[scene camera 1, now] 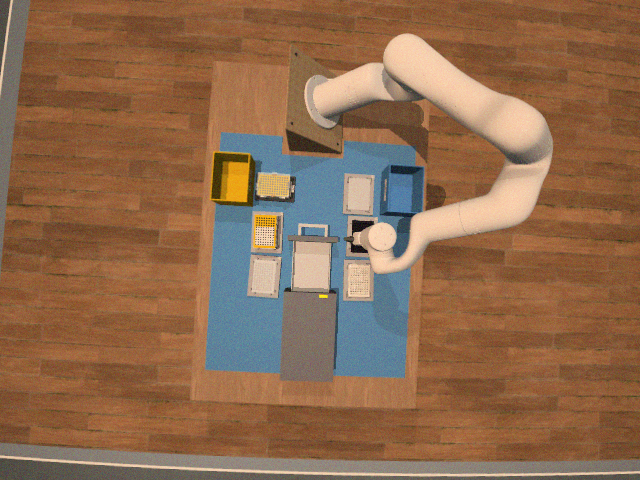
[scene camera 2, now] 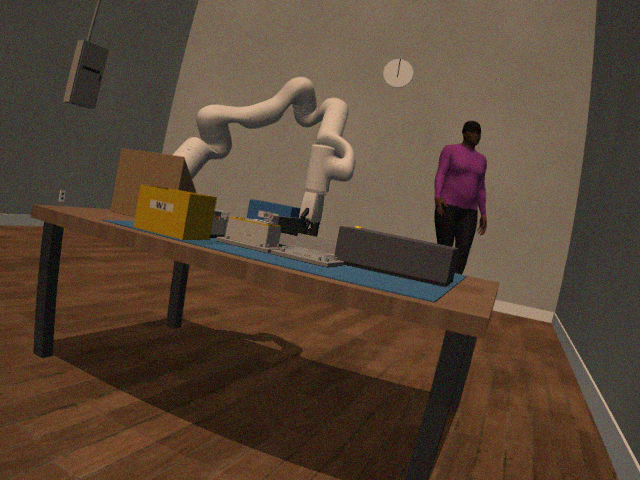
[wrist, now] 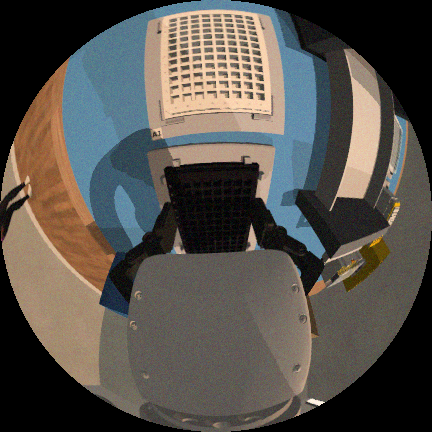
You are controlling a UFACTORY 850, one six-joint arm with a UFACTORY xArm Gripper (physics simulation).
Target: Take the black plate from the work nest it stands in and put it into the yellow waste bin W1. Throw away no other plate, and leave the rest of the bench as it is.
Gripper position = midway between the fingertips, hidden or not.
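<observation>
Black plate [wrist: 212, 202]; scene camera 2 does not show it, hidden by a grey device. Cream plate [scene camera 1: 358, 274], [wrist: 209, 63]; scene camera 2 misses it, hidden by a grey device. Yellow-and-white rack [scene camera 2: 252, 231], [scene camera 1: 266, 226]. Gripper [scene camera 2: 307, 239], [wrist: 213, 210].
</observation>
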